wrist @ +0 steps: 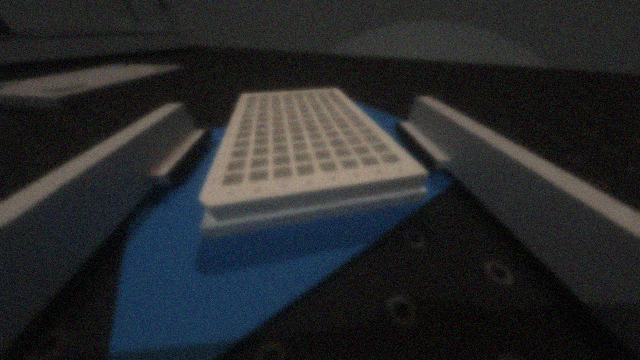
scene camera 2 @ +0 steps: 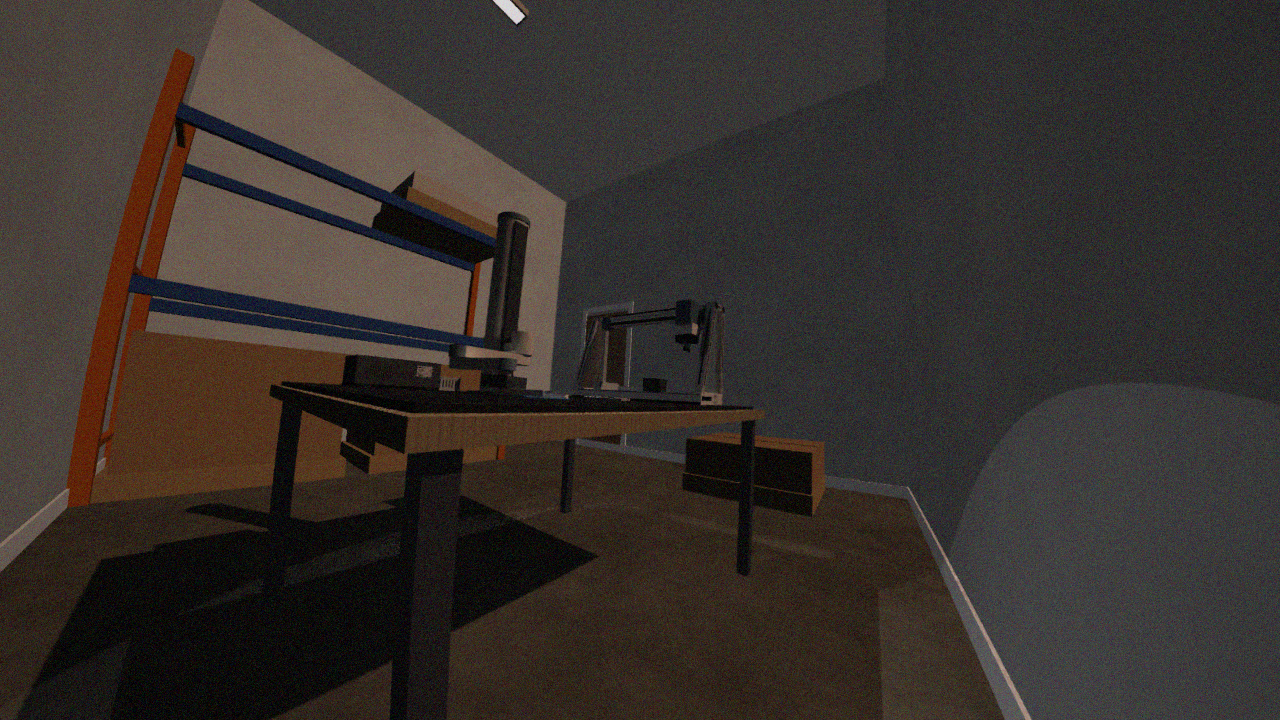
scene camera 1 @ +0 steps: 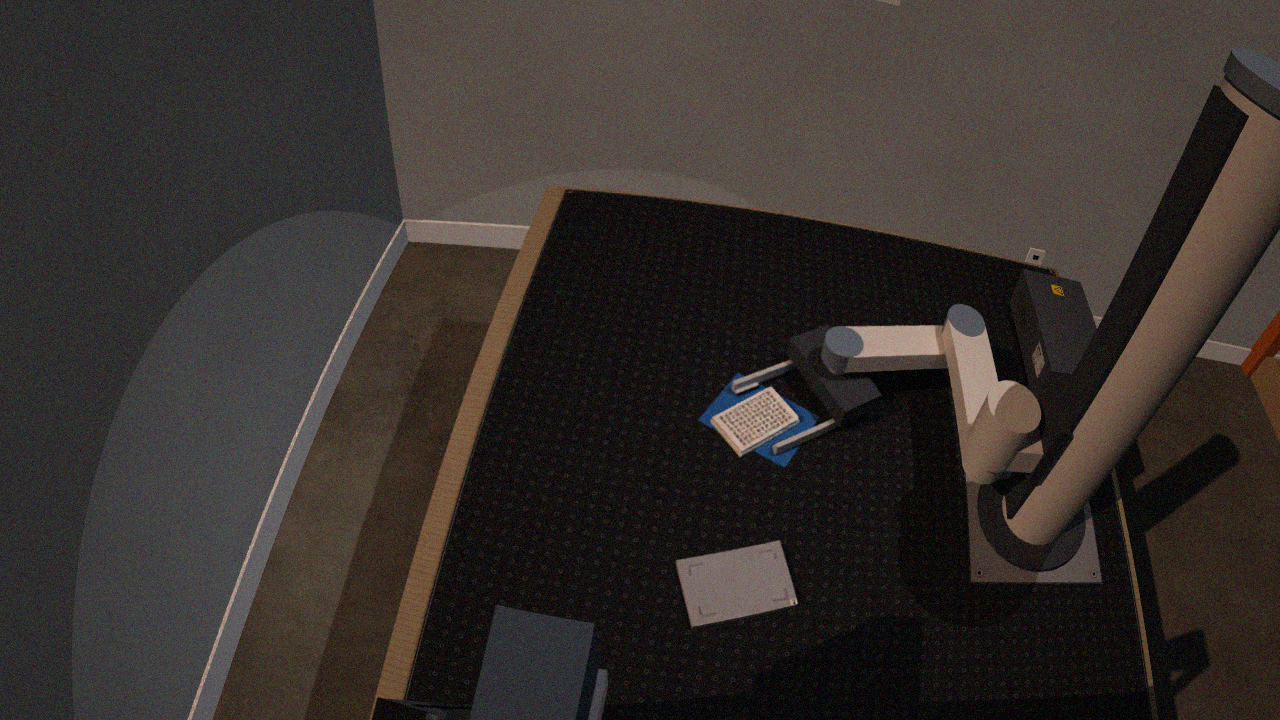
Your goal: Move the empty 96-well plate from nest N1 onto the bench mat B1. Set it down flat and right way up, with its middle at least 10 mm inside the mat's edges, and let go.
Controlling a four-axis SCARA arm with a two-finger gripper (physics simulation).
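Pixels of known places: gripper, fingertip midpoint: (wrist: 305, 116) (scene camera 2: 549, 393) (scene camera 1: 753, 417); arm's base at its link origin: (scene camera 1: 1030, 515).
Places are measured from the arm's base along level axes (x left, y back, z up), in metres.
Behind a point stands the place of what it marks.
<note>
The white 96-well plate (scene camera 1: 756, 420) @(x -0.136, y -0.551, z 0.025 m) (wrist: 310, 140) @(x -0.157, y -0.532, z 0.029 m) lies flat on the blue bench mat (scene camera 1: 787, 458) @(x -0.073, y -0.492, z 0.015 m) (wrist: 225, 295) @(x -0.168, y -0.466, z 0.015 m), wells up and turned relative to the mat's edges. Its middle is well inside the mat. My gripper (scene camera 1: 759, 417) @(x -0.138, y -0.556, z 0.029 m) (wrist: 305, 116) @(x -0.138, y -0.556, z 0.029 m) is open, with one finger along each long side of the plate. In the wrist view a gap shows between each finger pad and the plate. The pale nest (scene camera 1: 735, 583) @(x 0.175, y -0.555, z 0.024 m) (wrist: 85, 80) @(x 0.151, y -0.535, z 0.025 m) holds no plate. In scene camera 2 the plate cannot be made out.
A grey block-shaped part (scene camera 1: 537, 662) @(x 0.510, y -0.736, z 0.501 m) of a device stands near the table's lower left in scene camera 1. A gantry machine (scene camera 2: 687, 317) @(x 0.465, y -0.762, z 0.415 m) stands on the table. A dark box (scene camera 1: 1051, 313) @(x -0.418, y 0.079, z 0.128 m) (scene camera 2: 389, 371) @(x -0.442, y 0.034, z 0.076 m) with labels is near the arm column (scene camera 1: 1154, 331) @(x 0.055, y -0.051, z 0.533 m) (scene camera 2: 508, 277) @(x -0.036, y -0.066, z 0.564 m).
</note>
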